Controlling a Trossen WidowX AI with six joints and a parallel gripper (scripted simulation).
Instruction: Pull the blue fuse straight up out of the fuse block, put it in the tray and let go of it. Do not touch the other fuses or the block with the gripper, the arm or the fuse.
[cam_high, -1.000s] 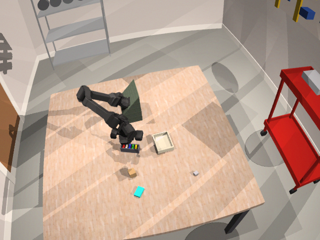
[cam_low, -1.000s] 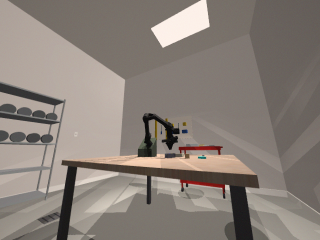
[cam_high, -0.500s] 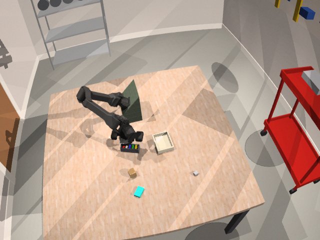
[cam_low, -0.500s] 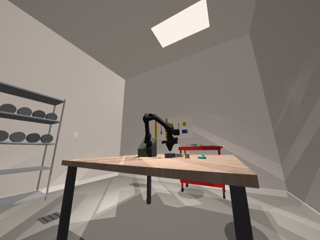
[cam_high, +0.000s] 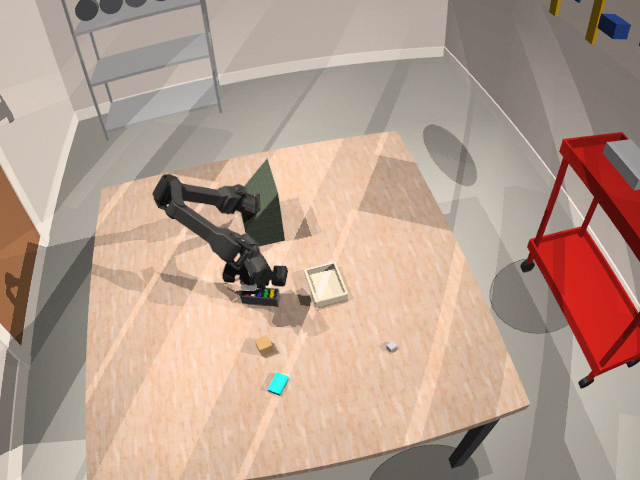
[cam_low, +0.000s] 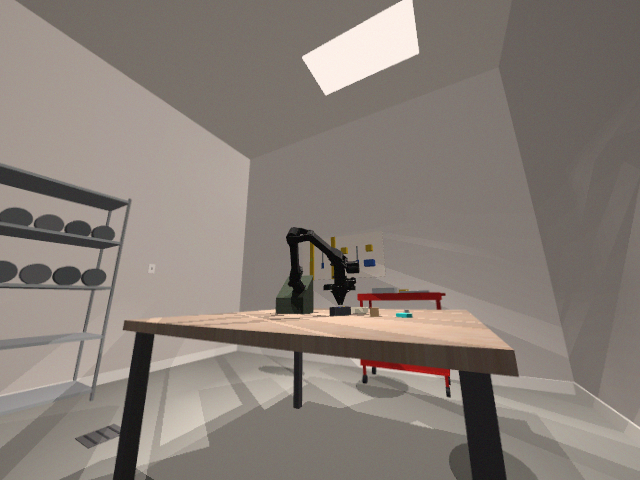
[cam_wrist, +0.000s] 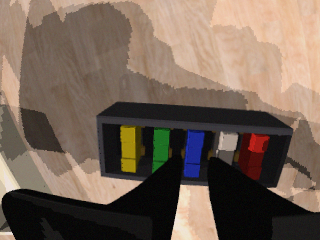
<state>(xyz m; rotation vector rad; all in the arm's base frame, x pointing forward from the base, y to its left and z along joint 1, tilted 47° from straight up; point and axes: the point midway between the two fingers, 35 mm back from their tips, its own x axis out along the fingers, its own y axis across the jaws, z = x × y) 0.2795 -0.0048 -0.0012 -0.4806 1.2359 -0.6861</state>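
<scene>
My gripper tip is 20 mm above the blue fuse. The rest, counted from my gripper tip: white fuse 20 mm to the right, 20 mm below, 10 mm behind; yellow fuse 40 mm to the left, 20 mm below, 10 mm ahead; green fuse 20 mm to the left, 20 mm below.
</scene>
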